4 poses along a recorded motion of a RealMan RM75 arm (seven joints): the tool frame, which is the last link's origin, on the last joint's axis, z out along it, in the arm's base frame.
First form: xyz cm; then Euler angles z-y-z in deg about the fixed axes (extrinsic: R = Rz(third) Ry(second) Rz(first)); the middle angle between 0 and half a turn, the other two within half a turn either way.
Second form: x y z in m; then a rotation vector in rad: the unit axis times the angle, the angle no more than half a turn. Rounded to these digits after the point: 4 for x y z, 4 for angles.
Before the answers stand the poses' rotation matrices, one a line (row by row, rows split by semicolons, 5 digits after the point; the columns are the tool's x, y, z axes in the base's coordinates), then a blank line. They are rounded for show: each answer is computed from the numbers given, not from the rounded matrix.
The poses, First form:
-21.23 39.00 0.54 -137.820 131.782 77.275
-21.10 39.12 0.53 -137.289 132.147 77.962
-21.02 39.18 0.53 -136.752 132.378 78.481
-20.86 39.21 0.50 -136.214 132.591 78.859
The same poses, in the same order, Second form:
0.76373 0.62429 0.16425; 0.33372 -0.59964 0.72737; 0.55258 -0.50070 -0.66630
0.76622 0.62370 0.15463; 0.34076 -0.59840 0.72512; 0.54479 -0.50291 -0.67104
0.76940 0.62150 0.14752; 0.34424 -0.59796 0.72384; 0.53808 -0.50614 -0.67402
0.77333 0.61784 0.14225; 0.34566 -0.59896 0.72233; 0.53149 -0.50943 -0.67676

-0.2123 0.3900 0.0054 -2.2513 -0.7119 -0.5327
-0.2110 0.3912 0.0053 -2.2539 -0.7161 -0.5193
-0.2102 0.3918 0.0053 -2.2558 -0.7163 -0.5085
-0.2086 0.3921 0.0050 -2.2586 -0.7137 -0.4991

